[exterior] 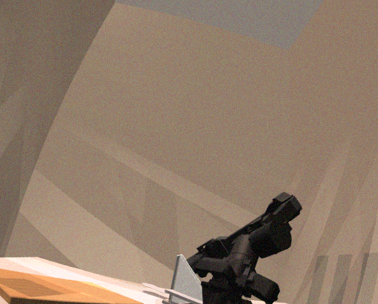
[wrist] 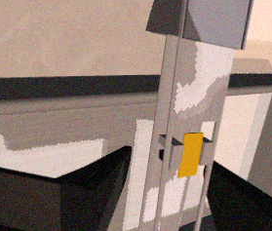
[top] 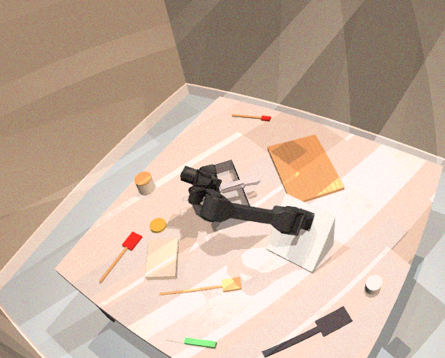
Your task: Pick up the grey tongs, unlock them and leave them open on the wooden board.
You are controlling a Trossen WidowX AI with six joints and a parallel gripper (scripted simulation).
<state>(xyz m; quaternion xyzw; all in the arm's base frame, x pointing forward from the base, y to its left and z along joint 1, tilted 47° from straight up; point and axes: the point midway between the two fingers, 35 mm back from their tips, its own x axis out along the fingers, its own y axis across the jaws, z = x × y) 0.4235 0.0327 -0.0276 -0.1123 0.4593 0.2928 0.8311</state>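
Now: the grey roasting tin 30 mm behind my gripper tip and 20 mm to the right of it. Also, from my gripper tip: wooden block (10 mm behind, 350 mm to the left, 20 mm below); yellow lock piece (30 mm to the left, 30 mm above); orange disc (120 mm ahead, 230 mm to the left, 20 mm below).
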